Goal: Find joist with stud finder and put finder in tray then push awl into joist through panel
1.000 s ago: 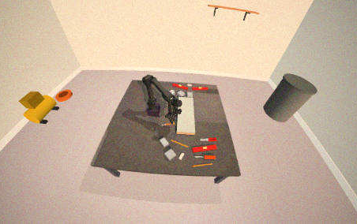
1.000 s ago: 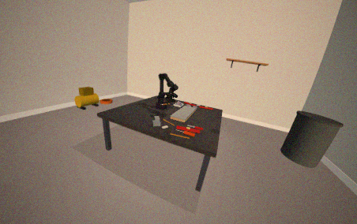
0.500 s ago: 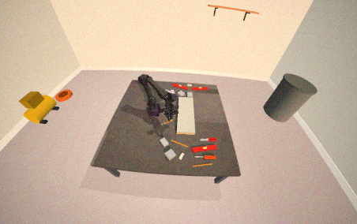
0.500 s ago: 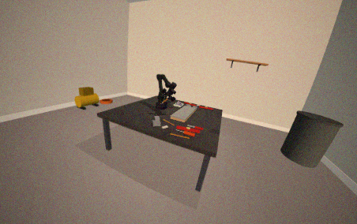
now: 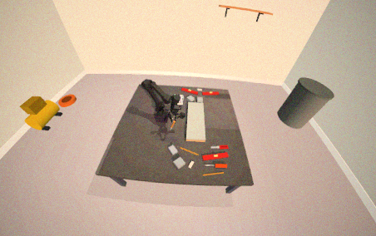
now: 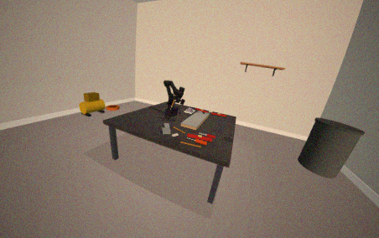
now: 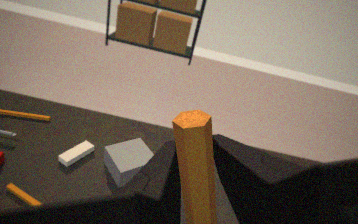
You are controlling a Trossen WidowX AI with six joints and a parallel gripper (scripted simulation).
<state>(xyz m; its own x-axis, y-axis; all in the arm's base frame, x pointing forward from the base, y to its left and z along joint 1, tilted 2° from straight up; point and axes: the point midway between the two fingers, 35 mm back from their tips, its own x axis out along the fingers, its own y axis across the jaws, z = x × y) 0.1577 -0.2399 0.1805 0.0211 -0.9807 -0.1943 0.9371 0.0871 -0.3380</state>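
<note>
The awl lies 5 cm below my gripper tip, 2 cm behind it and 1 cm to the left of it. Round my gripper tip: white tray: 59 cm to the left, 24 cm below, 3 cm ahead; then stud finder: 61 cm to the left, 21 cm below, 3 cm ahead.
</note>
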